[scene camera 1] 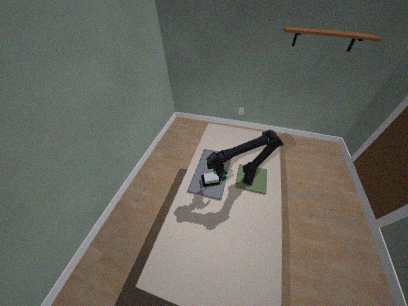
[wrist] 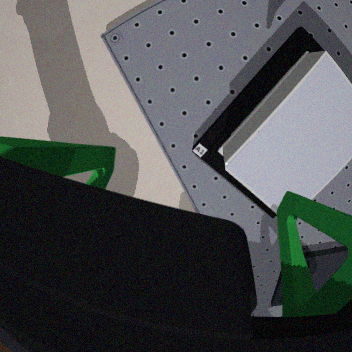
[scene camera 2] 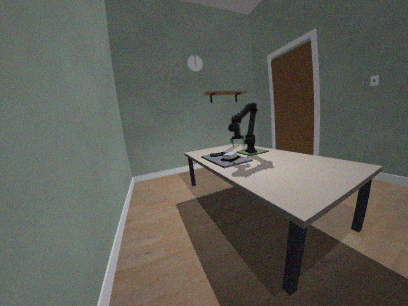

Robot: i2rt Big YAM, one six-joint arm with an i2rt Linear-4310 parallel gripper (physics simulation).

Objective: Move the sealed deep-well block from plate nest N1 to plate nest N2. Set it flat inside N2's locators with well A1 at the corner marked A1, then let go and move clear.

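Frame: origin at the arm's base, x up, y left, z back, level; centimetres.
Where they show: gripper, fingertip midpoint: (scene camera 1: 219, 177) (wrist: 201, 180) (scene camera 2: 238, 146); arm's base, link origin: (scene camera 1: 248, 178) (scene camera 2: 251, 151).
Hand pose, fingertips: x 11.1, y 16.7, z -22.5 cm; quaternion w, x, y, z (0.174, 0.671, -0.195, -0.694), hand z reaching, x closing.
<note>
Each offset is from my fingertips to the top centre of the thing. "spot": to the spot under its first point. Level surfaces: height alone.
The sealed deep-well block @[dx -5.6, dy -1.7, dz -8.3 cm] (scene camera 1: 211, 177) (scene camera 2: 230, 155) (wrist: 295, 125), a white box with a pale top, sits in a black plate nest @[dx -9.2, dy -1.7, dz -8.3 cm] (wrist: 250, 102) on the grey perforated board @[spot: dx -11.0, dy +10.5, dz -1.7 cm] (scene camera 1: 212, 193) (wrist: 155, 80). The nest's A1 tag @[spot: dx -9.8, dy -1.7, dz +0.9 cm] (wrist: 200, 150) shows at its left corner in the wrist view. Another dark nest @[dx -9.2, dy -26.5, dz -13.6 cm] (wrist: 325, 264) shows partly behind the right finger; its tag and locators are hidden. I cannot read which nest is N1 or N2. My gripper (scene camera 1: 220, 173) (scene camera 2: 238, 143) (wrist: 201, 180) is open and empty, above the board and beside the block, with its green fingers wide apart.
The arm's base stands on a green mat (scene camera 1: 260, 183) (scene camera 2: 262, 151) beside the board, on the long pale table @[dx -12.3 cm] (scene camera 1: 215, 255) (scene camera 2: 310, 175). The arm's shadow falls across the table and the board's edge. A wooden shelf (scene camera 1: 332, 33) (scene camera 2: 225, 93) is on the wall.
</note>
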